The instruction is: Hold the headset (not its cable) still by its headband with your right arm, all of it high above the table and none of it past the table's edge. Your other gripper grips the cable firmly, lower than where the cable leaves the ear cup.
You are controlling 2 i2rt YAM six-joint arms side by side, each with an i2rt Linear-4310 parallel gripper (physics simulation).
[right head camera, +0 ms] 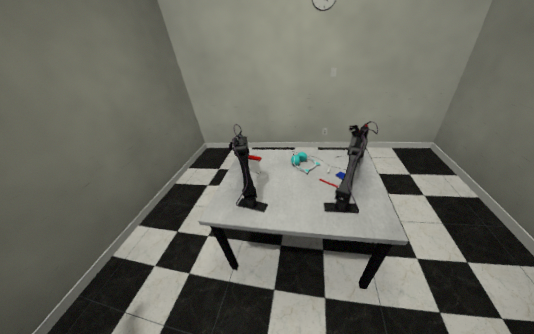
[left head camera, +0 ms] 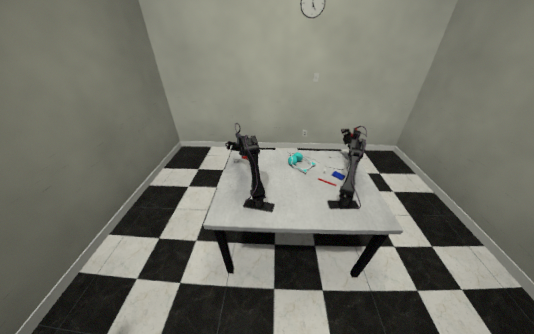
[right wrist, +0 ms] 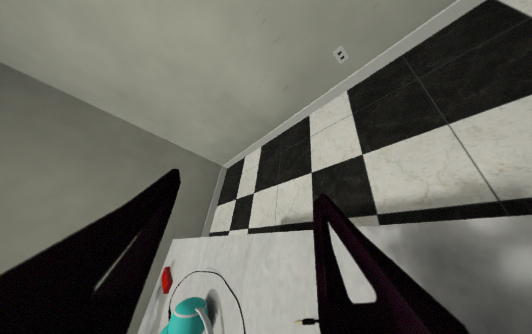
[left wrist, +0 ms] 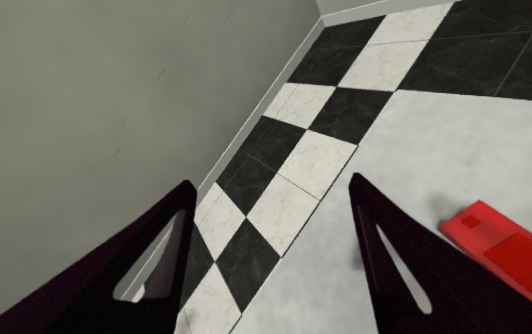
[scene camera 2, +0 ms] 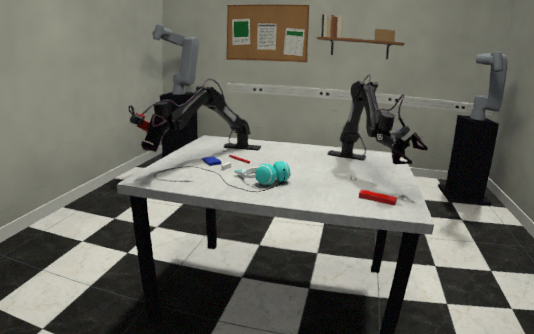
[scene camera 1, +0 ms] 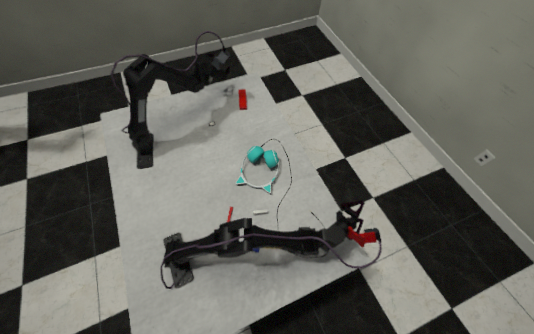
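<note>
The teal-and-white headset (left head camera: 295, 159) (right head camera: 299, 159) (scene camera 1: 255, 154) (scene camera 2: 266, 174) (right wrist: 190, 311) lies on the table, ear cups toward the far side in the left head view. Its white headband (scene camera 1: 253, 186) has two teal cat ears. The thin dark cable (scene camera 1: 291, 181) (scene camera 2: 220, 176) curves over the table from the ear cups; my right arm hides part of it in scene camera 1. My left gripper (left wrist: 267, 182) (scene camera 2: 414, 154) is open and empty above the table's right side in scene camera 2. My right gripper (right wrist: 255, 187) is open and empty, raised near the opposite table edge, away from the headset.
A red box (scene camera 1: 242, 99) (scene camera 2: 377, 197) (left wrist: 500, 240) lies near the table edge, below my left gripper's side. A blue block (scene camera 2: 211, 161), a white block (scene camera 1: 260, 212) (scene camera 2: 226, 165) and a red stick (scene camera 1: 230, 214) (scene camera 2: 239, 159) lie between the headset and my right arm.
</note>
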